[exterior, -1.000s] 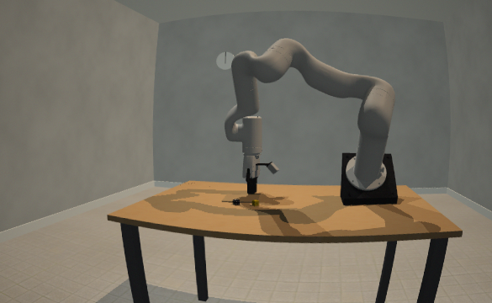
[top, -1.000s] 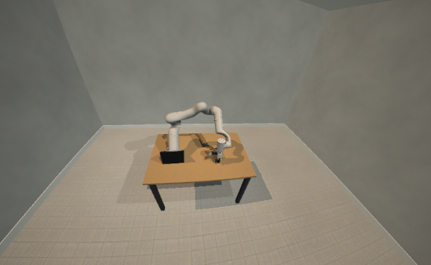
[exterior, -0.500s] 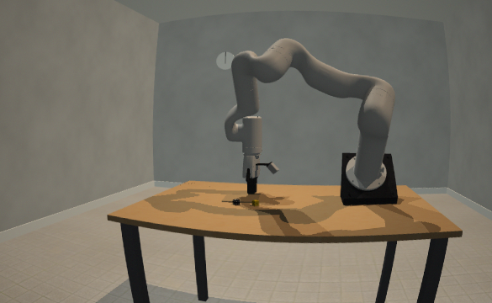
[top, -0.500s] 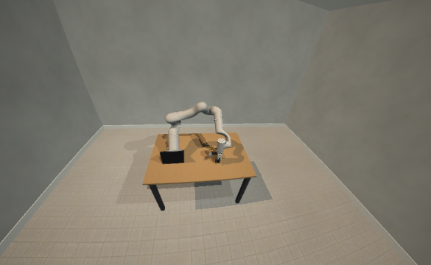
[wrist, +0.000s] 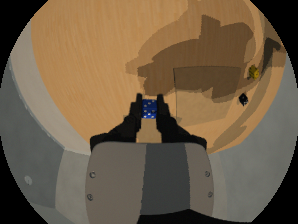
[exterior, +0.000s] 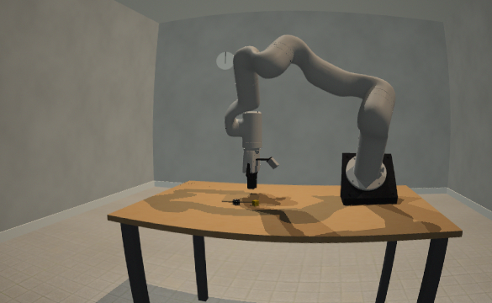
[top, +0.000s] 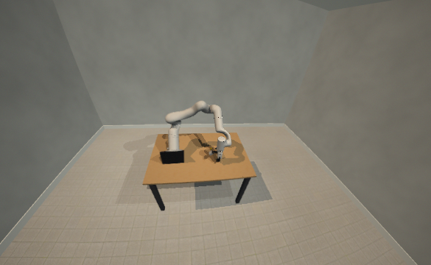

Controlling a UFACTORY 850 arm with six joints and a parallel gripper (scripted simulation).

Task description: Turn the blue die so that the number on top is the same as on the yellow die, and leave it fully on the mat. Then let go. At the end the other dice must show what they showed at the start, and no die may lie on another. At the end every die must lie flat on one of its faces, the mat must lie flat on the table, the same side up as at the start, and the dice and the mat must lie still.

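Right now the tan mat is 12 cm to the left of my hand, 4 cm below it and 1 cm ahead of it. Also, from my hand: yellow die: 22 cm to the left, 7 cm behind, 3 cm below; then black die: 22 cm to the left, 3 cm below; then blue die: 1 cm below, 1 cm ahead.
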